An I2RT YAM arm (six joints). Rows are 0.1 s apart.
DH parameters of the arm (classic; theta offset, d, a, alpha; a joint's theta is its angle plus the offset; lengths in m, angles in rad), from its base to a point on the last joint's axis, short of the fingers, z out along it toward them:
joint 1: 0 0.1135 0.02 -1.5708
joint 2: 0 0 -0.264 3.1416
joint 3: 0.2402 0 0.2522 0
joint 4: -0.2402 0 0.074 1.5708
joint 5: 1.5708 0 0 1.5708
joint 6: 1.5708 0.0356 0 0
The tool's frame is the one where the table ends.
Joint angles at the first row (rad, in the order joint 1, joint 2, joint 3, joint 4, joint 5, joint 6):
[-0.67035 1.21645 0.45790 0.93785 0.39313 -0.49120]
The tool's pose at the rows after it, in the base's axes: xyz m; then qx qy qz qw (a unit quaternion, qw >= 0):
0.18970 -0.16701 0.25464 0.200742 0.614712 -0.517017 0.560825
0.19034 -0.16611 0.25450 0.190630 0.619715 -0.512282 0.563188
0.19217 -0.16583 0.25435 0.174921 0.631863 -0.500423 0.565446
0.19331 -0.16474 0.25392 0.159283 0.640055 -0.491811 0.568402
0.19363 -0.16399 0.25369 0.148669 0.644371 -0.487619 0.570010
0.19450 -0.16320 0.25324 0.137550 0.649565 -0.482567 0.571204
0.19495 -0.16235 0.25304 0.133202 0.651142 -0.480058 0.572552
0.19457 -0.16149 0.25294 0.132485 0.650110 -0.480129 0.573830
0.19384 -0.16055 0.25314 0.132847 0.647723 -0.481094 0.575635
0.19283 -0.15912 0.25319 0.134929 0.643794 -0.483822 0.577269
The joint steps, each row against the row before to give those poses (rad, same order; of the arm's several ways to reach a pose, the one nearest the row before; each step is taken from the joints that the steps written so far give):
[0.00154 -0.00076 -0.00229 -0.00017 -0.00709 -0.00542]
[0.00152 -0.00383 -0.00003 -0.01016 -0.02175 -0.00460]
[-0.00001 -0.00423 0.00748 -0.03441 -0.04042 -0.00077]
[0.00146 -0.00427 0.00145 -0.01831 -0.03507 -0.00633]
[0.00009 -0.00358 -0.00049 -0.00872 -0.02232 -0.00709]
[0.00154 -0.00175 0.00080 -0.01066 -0.02230 -0.00709]
[0.00267 -0.00150 -0.00079 -0.00276 -0.00785 -0.00174]
[0.00174 -0.00291 -0.00364 0.00390 -0.00012 -0.00046]
[0.00144 -0.00419 -0.00448 0.00658 0.00195 0.00007]
[0.00324 -0.00501 -0.00720 0.01187 0.00855 -0.00057]

